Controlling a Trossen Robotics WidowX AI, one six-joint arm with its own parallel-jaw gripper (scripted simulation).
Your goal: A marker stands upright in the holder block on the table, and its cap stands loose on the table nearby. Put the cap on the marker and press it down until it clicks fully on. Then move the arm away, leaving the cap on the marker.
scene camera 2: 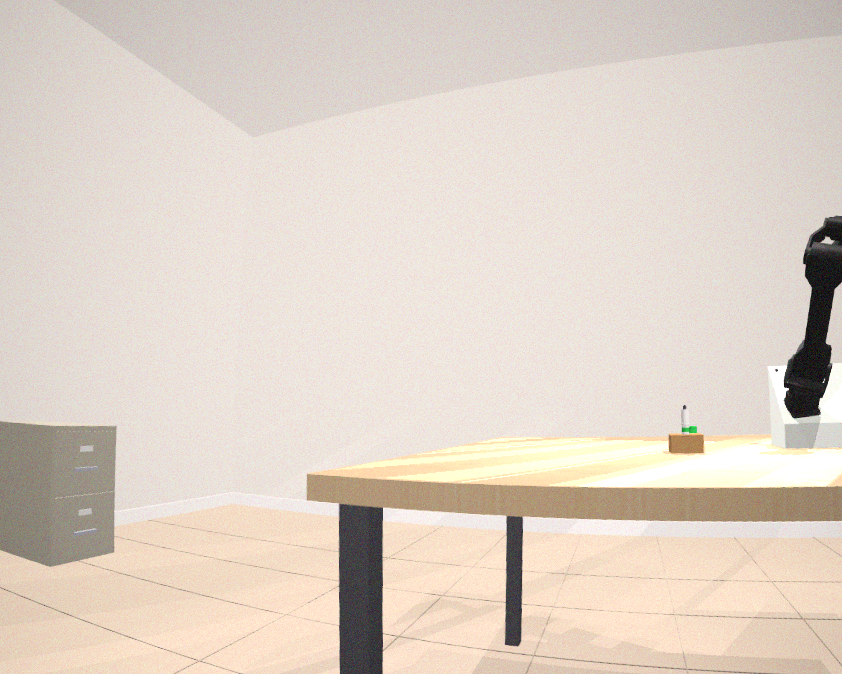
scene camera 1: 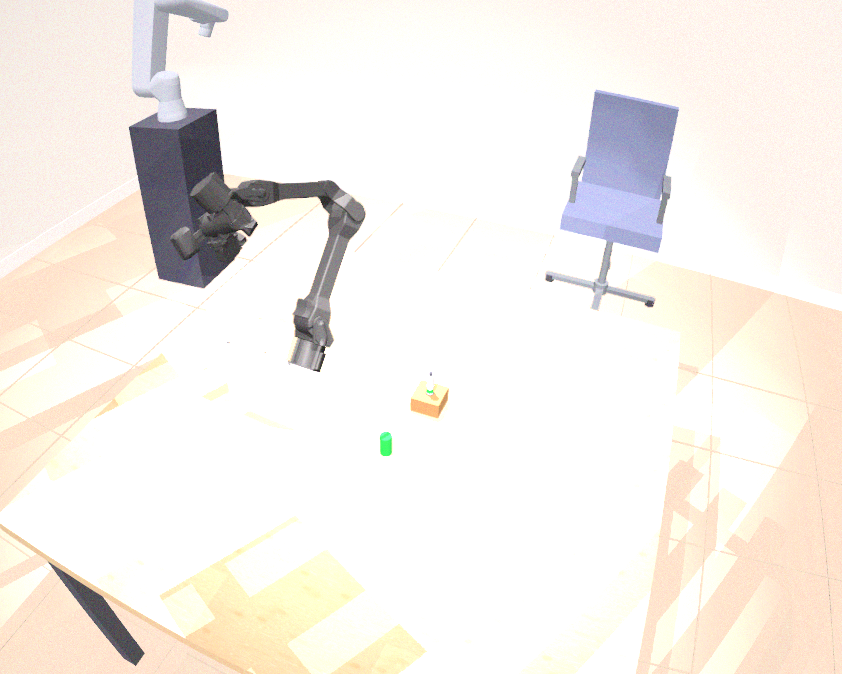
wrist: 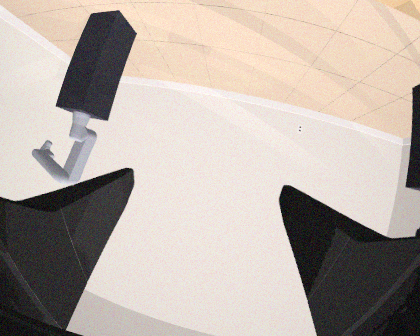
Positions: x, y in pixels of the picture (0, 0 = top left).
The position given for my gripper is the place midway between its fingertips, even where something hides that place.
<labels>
My gripper shows in scene camera 1 (189, 231) and in the wrist view (208, 185); in scene camera 2 it is out of frame.
</labels>
